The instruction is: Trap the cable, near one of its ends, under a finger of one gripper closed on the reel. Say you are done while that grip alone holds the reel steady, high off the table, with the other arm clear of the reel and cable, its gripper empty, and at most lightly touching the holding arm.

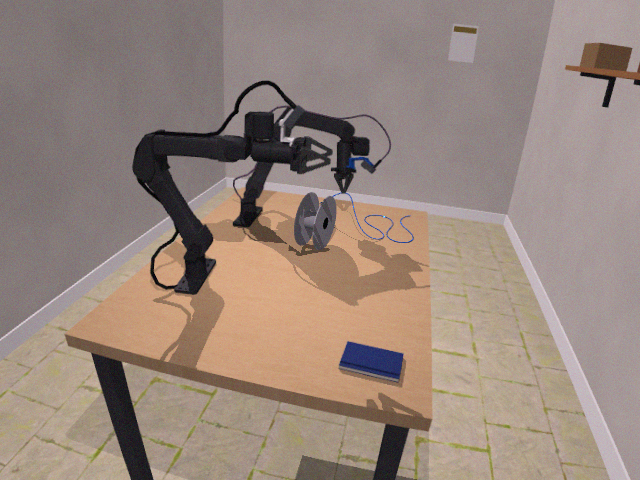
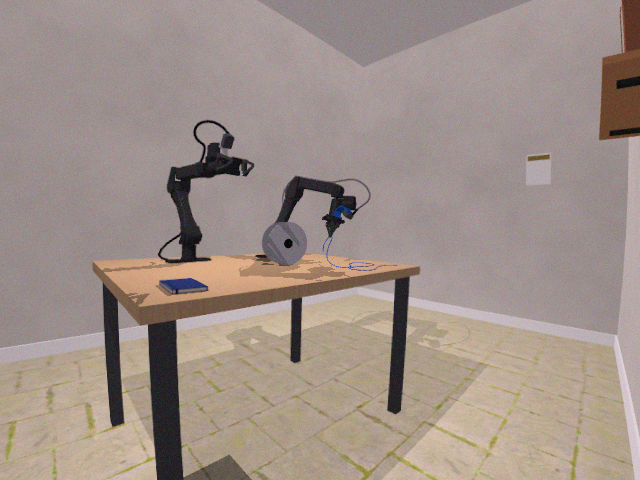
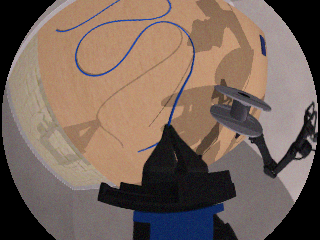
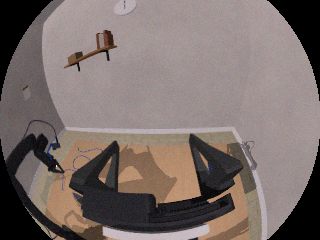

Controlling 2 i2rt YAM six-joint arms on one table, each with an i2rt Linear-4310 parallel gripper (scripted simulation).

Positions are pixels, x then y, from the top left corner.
Labels:
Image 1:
right gripper: 331,156
grey reel: 312,220
blue book: 358,358

